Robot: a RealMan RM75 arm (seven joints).
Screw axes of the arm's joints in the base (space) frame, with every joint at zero. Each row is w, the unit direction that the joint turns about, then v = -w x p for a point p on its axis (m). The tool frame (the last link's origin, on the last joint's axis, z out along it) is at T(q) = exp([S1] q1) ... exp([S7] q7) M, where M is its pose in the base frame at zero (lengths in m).
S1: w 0 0 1 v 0 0 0
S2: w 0 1 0 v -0.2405 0 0
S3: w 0 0 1 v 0 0 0
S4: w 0 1 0 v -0.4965 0 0
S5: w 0 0 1 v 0 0 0
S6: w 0 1 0 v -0.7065 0 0
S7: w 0 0 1 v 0 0 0
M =
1 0 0 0
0 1 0 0
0 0 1 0.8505
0 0 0 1
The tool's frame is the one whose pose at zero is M.
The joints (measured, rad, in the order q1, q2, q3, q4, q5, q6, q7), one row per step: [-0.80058, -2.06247, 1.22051, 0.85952, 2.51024, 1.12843, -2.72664]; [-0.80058, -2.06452, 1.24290, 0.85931, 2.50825, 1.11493, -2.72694]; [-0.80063, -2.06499, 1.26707, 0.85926, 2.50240, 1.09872, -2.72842]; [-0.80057, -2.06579, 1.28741, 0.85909, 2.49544, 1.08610, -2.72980]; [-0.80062, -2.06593, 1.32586, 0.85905, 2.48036, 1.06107, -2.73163]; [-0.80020, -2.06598, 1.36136, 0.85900, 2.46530, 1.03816, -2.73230]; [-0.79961, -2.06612, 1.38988, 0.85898, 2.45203, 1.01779, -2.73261]
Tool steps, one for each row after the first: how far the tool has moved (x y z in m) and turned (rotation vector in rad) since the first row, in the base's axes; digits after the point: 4 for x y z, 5 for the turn. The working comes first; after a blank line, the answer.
Tool pose at each row, in the base's axes (x y z in m, rotation vector in rad; the steps are taken from these numbers as rounded here): [-0.1952, 0.4241, -0.0237, -2.30242, -1.31660, 0.11023]; [-0.1935, 0.4239, -0.0272, -2.31043, -1.29524, 0.11841]; [-0.1915, 0.4241, -0.0303, -2.31718, -1.27365, 0.12165]; [-0.1896, 0.4240, -0.0332, -2.32425, -1.25803, 0.12285]; [-0.1860, 0.4240, -0.0382, -2.33709, -1.22733, 0.12224]; [-0.1827, 0.4237, -0.0430, -2.34971, -1.19966, 0.12093]; [-0.1800, 0.4234, -0.0469, -2.35922, -1.17755, 0.11691]

[0.0017, -0.0002, -0.0035, -0.00264, 0.00988, -0.01465]; [0.0037, 0.0000, -0.0066, -0.00246, 0.01731, -0.02994]; [0.0056, -0.0001, -0.0095, -0.00373, 0.02110, -0.04191]; [0.0092, -0.0001, -0.0145, -0.00446, 0.02707, -0.06565]; [0.0125, -0.0004, -0.0193, -0.00593, 0.03144, -0.08752]; [0.0152, -0.0007, -0.0232, -0.00567, 0.03328, -0.10537]
